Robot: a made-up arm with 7 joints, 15 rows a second.
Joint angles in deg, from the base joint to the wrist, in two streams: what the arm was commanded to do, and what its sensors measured. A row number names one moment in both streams.
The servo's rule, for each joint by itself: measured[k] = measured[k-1] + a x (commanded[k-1-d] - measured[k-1]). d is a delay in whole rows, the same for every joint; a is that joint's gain. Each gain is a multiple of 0.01, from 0.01 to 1. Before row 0 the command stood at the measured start. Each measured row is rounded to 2 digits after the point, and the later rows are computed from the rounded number. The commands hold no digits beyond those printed.
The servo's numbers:
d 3
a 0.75 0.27 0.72 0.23 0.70 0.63 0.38
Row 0, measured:
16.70, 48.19, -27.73, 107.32, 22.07, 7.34, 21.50
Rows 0 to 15, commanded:
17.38, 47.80, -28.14, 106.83, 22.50, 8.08, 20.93
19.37, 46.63, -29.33, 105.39, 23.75, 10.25, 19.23
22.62, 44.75, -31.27, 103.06, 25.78, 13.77, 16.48
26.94, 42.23, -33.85, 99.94, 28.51, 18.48, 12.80
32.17, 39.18, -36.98, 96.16, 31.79, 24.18, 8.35
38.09, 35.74, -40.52, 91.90, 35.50, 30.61, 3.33
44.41, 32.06, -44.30, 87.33, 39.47, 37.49, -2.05
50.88, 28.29, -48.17, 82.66, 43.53, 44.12, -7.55
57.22, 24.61, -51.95, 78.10, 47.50, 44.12, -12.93
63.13, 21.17, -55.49, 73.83, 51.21, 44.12, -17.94
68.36, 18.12, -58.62, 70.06, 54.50, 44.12, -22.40
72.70, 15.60, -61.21, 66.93, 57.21, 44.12, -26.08
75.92, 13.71, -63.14, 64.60, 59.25, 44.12, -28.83
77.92, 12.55, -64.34, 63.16, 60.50, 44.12, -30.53
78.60, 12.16, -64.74, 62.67, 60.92, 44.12, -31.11
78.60, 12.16, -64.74, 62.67, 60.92, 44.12, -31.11
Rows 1 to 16, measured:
16.70, 48.19, -27.73, 107.32, 22.07, 7.34, 21.50
16.70, 48.19, -27.73, 107.32, 22.07, 7.34, 21.50
16.70, 48.19, -27.73, 107.32, 22.07, 7.34, 21.50
17.21, 48.08, -28.03, 107.21, 22.37, 7.81, 21.28
18.83, 47.69, -28.97, 106.79, 23.34, 9.35, 20.50
21.67, 46.90, -30.63, 105.93, 25.05, 12.13, 18.97
25.62, 45.64, -32.95, 104.55, 27.47, 16.13, 16.63
30.53, 43.90, -35.85, 102.62, 30.49, 21.20, 13.48
36.20, 41.70, -39.21, 100.15, 34.00, 27.13, 9.62
42.36, 39.10, -42.87, 97.20, 37.83, 33.66, 5.19
48.75, 36.18, -46.69, 93.86, 41.82, 40.25, 0.35
55.10, 33.06, -50.48, 90.24, 45.80, 42.69, -4.70
61.12, 29.85, -54.09, 86.47, 49.59, 43.59, -9.73
66.55, 26.68, -57.35, 82.70, 53.03, 43.92, -14.54
71.16, 23.69, -60.13, 79.07, 55.96, 44.05, -18.93
74.73, 21.00, -62.30, 75.74, 58.26, 44.09, -22.69

